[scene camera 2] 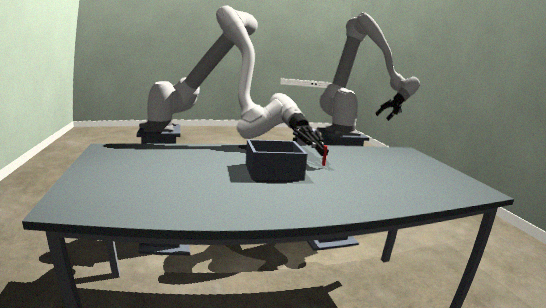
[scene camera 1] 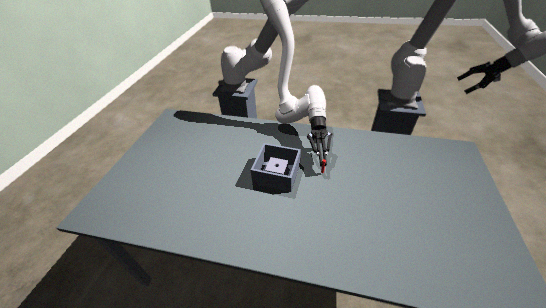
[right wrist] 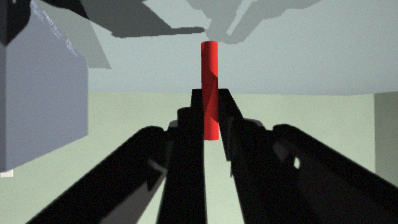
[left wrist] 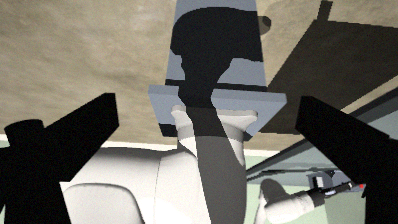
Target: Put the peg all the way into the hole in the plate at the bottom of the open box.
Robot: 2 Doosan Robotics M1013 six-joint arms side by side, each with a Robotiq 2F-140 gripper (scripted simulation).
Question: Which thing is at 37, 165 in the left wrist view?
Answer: My left gripper.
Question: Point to a red peg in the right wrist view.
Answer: At 209, 49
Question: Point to a dark box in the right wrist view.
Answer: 51, 77
